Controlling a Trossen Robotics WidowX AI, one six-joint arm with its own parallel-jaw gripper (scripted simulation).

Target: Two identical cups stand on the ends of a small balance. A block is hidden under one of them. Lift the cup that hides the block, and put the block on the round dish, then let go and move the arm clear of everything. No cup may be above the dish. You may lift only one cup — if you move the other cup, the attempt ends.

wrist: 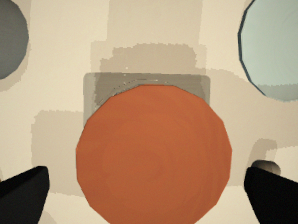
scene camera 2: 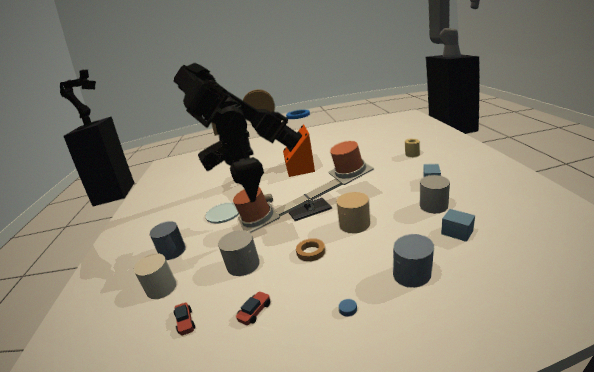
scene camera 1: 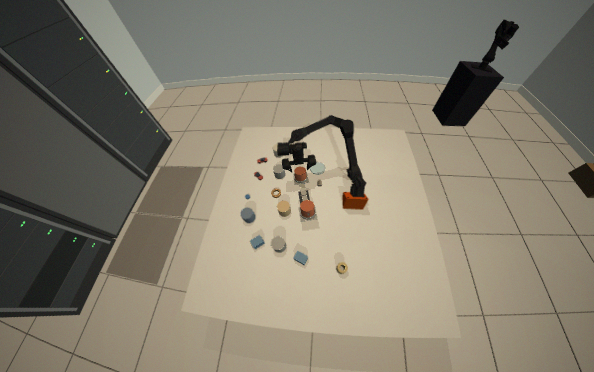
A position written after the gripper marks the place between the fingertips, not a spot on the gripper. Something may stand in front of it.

The gripper (scene camera 2: 248, 193) is open, with nothing in its grasp.
The gripper also shows in the wrist view (wrist: 149, 178).
